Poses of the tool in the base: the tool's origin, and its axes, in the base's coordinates. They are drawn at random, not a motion.
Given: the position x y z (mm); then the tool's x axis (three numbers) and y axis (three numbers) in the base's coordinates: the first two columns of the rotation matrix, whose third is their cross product.
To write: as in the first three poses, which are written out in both.
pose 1, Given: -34, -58, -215, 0.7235, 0.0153, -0.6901, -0.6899, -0.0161, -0.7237
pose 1, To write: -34, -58, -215; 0.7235, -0.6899, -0.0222; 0.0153, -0.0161, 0.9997; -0.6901, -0.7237, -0.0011
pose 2, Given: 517, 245, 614, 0.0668, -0.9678, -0.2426, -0.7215, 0.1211, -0.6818
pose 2, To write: 517, 245, 614; 0.0668, -0.7215, 0.6892; -0.9678, 0.1211, 0.2206; -0.2426, -0.6818, -0.6902
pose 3, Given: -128, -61, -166, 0.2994, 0.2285, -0.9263, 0.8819, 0.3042, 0.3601
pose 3, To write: -128, -61, -166; 0.2994, 0.8819, 0.3641; 0.2285, 0.3042, -0.9247; -0.9263, 0.3601, -0.1104
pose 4, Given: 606, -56, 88, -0.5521, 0.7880, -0.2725, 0.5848, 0.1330, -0.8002
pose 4, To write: 606, -56, 88; -0.5521, 0.5848, -0.5943; 0.7880, 0.1330, -0.6011; -0.2725, -0.8002, -0.5343
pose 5, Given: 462, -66, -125, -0.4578, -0.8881, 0.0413, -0.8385, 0.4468, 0.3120
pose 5, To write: 462, -66, -125; -0.4578, -0.8385, -0.2955; -0.8881, 0.4468, 0.1082; 0.0413, 0.3120, -0.9492
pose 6, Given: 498, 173, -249, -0.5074, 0.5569, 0.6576, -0.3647, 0.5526, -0.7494
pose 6, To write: 498, 173, -249; -0.5074, -0.3647, -0.7807; 0.5569, 0.5526, -0.6201; 0.6576, -0.7494, -0.0773
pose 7, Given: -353, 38, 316, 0.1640, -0.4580, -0.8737, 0.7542, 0.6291, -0.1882
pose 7, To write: -353, 38, 316; 0.1640, 0.7542, 0.6358; -0.4580, 0.6291, -0.6281; -0.8737, -0.1882, 0.4486
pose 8, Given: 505, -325, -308, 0.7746, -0.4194, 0.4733, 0.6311, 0.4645, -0.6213
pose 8, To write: 505, -325, -308; 0.7746, 0.6311, 0.0407; -0.4194, 0.4645, 0.7800; 0.4733, -0.6213, 0.6245
